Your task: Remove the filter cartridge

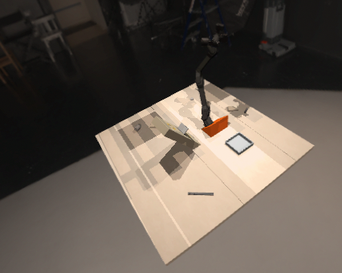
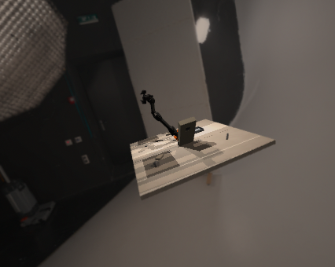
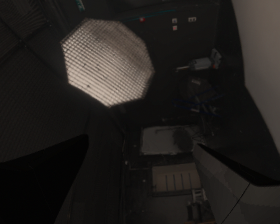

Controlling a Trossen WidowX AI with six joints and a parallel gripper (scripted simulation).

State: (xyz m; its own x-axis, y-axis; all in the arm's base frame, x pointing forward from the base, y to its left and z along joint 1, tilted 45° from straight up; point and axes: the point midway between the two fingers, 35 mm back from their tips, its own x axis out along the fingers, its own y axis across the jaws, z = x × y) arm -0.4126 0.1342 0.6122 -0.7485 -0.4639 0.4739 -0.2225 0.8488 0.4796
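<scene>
My gripper tip is 72 cm short of the round grey filter cartridge, 40 cm to the right of it and 39 cm above it. Round my gripper tip: beige service panel 67 cm ahead, 46 cm below, 40 cm to the left; then dark-rimmed grey tray 63 cm to the left, 62 cm below, 27 cm ahead.
</scene>
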